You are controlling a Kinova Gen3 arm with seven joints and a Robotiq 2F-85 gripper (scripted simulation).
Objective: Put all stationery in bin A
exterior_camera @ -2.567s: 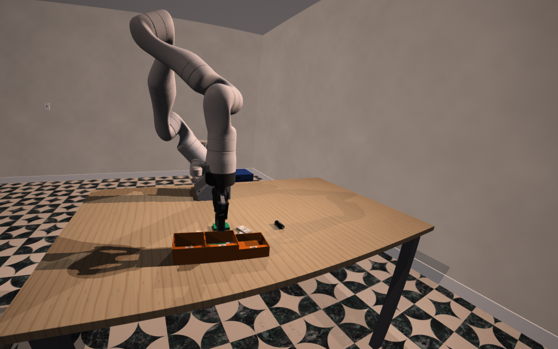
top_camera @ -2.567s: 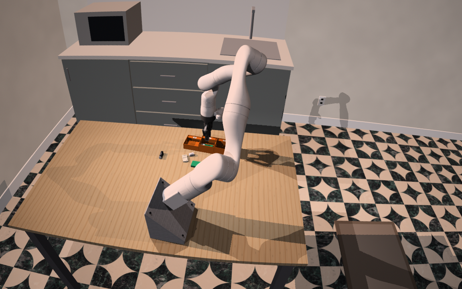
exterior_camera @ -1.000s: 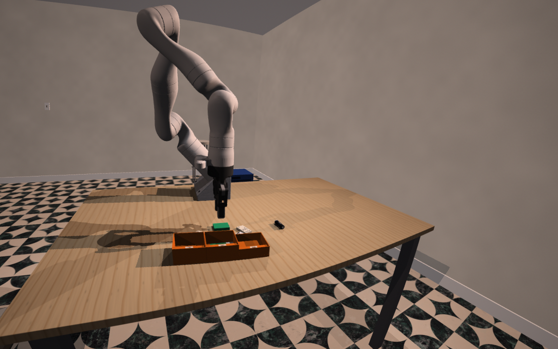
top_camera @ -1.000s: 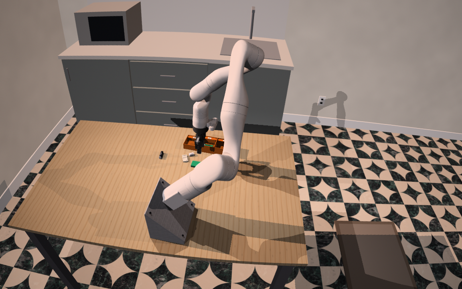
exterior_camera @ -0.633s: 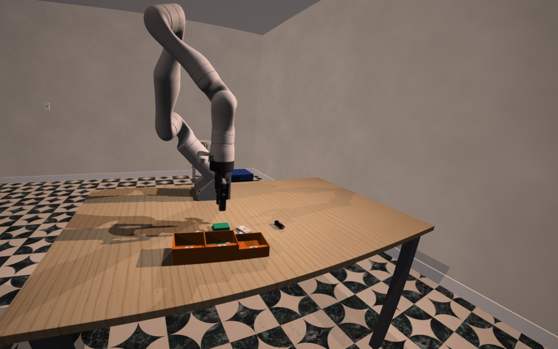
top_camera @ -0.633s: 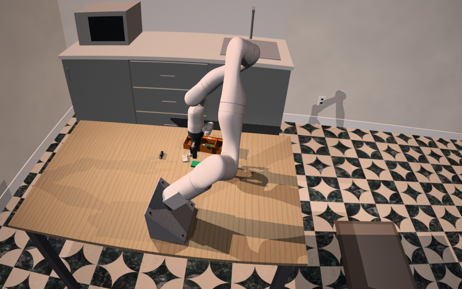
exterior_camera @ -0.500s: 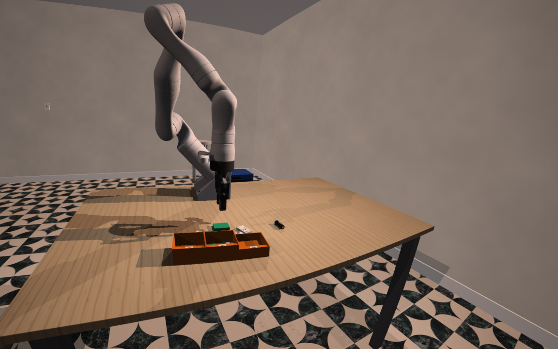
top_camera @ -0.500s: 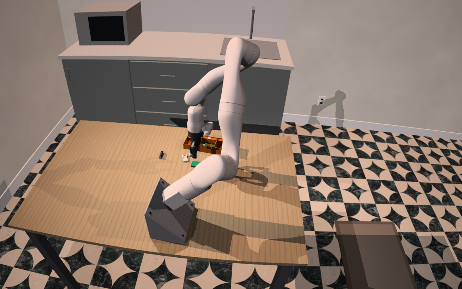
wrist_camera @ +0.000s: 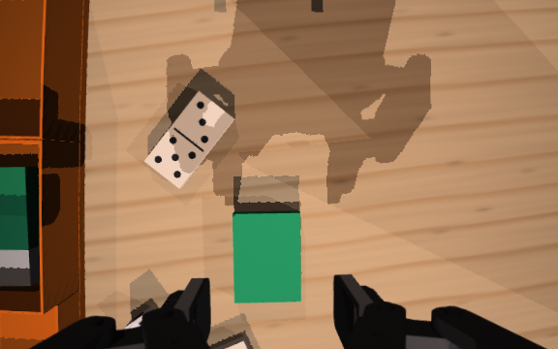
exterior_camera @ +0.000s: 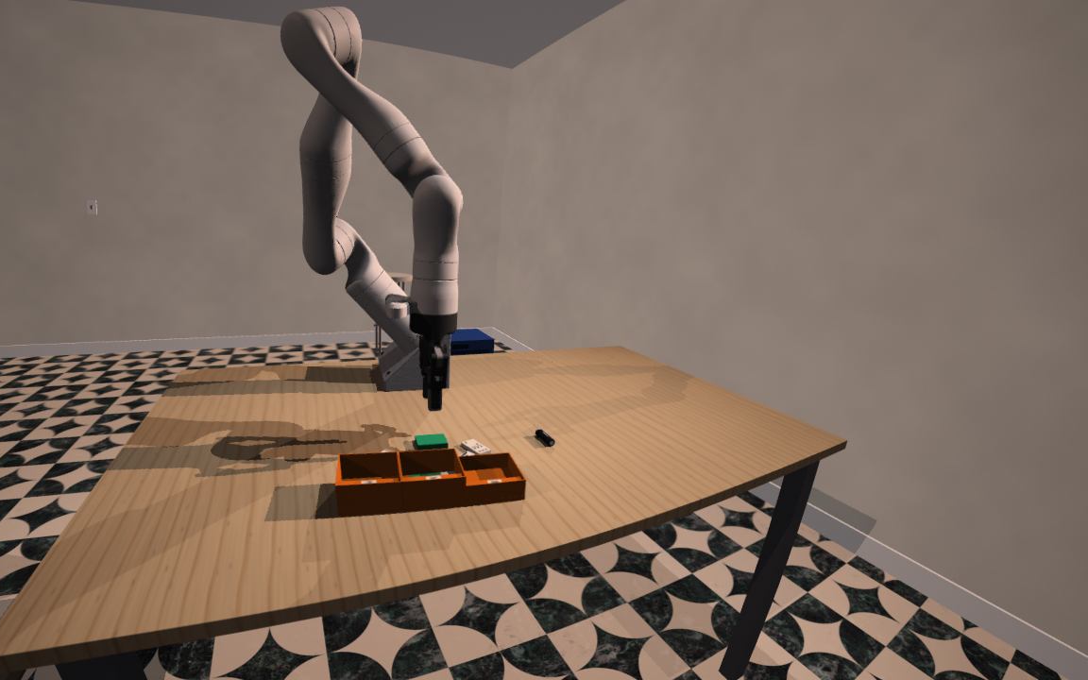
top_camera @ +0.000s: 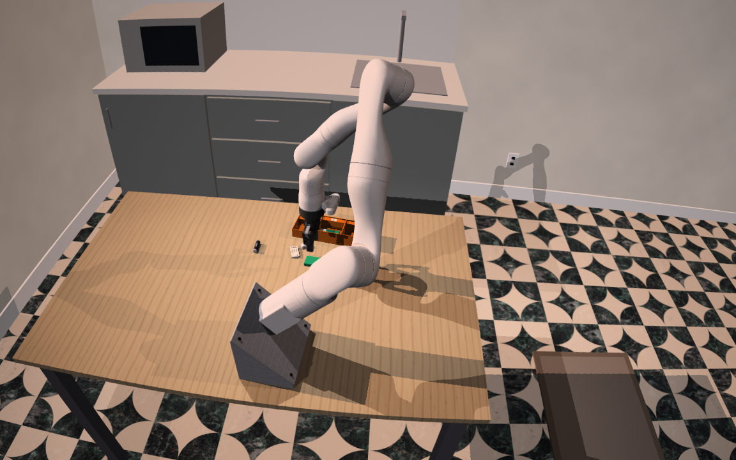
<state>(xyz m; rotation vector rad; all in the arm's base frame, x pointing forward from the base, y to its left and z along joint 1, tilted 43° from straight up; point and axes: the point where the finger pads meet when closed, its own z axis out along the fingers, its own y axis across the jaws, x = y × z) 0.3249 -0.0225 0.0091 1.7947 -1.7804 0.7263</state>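
Now: hand 8 cm above the green block. Round my hand: orange three-compartment bin (15 cm ahead, 3 cm to the right, 7 cm below); white pencil sharpener (7 cm ahead, 4 cm to the left, 8 cm below); green-and-white eraser (14 cm ahead, 2 cm to the right, 8 cm below).
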